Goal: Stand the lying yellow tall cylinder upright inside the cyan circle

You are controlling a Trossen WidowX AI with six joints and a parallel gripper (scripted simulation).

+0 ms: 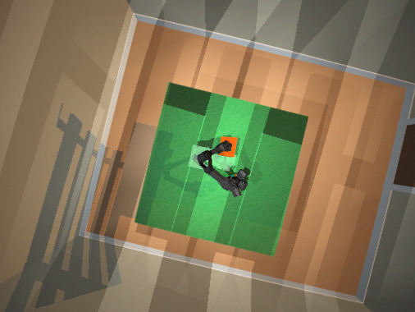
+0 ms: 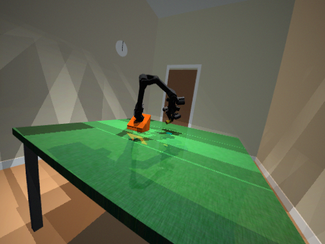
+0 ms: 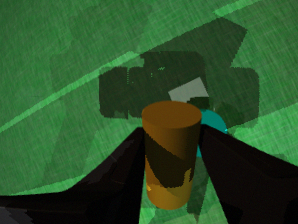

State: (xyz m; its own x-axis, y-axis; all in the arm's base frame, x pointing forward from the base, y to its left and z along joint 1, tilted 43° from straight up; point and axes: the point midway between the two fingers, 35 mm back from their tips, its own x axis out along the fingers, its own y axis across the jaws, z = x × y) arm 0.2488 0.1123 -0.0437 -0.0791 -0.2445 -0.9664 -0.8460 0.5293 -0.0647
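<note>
My gripper tip is now 1 cm short of the cyan circle, 3 cm to the left of it and 12 cm above it. Also, from my gripper tip: yellow tall cylinder (1 cm behind, 1 cm to the right, 1 cm below).
</note>
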